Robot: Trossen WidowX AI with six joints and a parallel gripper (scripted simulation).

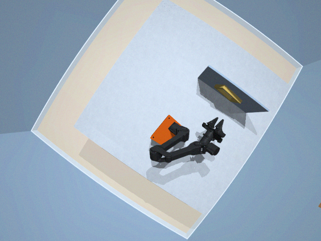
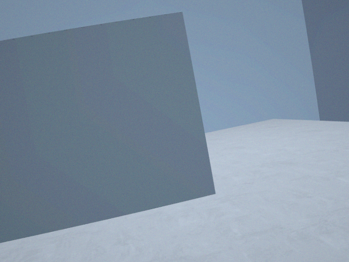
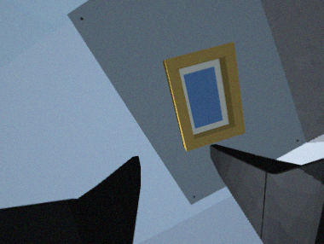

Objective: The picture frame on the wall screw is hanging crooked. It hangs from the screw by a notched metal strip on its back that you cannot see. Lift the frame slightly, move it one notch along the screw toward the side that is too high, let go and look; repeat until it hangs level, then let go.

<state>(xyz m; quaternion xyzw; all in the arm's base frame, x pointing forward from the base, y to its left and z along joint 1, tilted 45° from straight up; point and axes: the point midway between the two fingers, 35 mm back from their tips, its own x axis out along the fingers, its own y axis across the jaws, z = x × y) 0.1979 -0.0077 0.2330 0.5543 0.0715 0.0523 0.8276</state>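
Right now the picture frame is 190 mm ahead of my gripper tip, 90 mm below it and 60 mm to the left of it. From my gripper tip the other things lie so: grey wall panel: 200 mm ahead, 100 mm below, 50 mm to the left.
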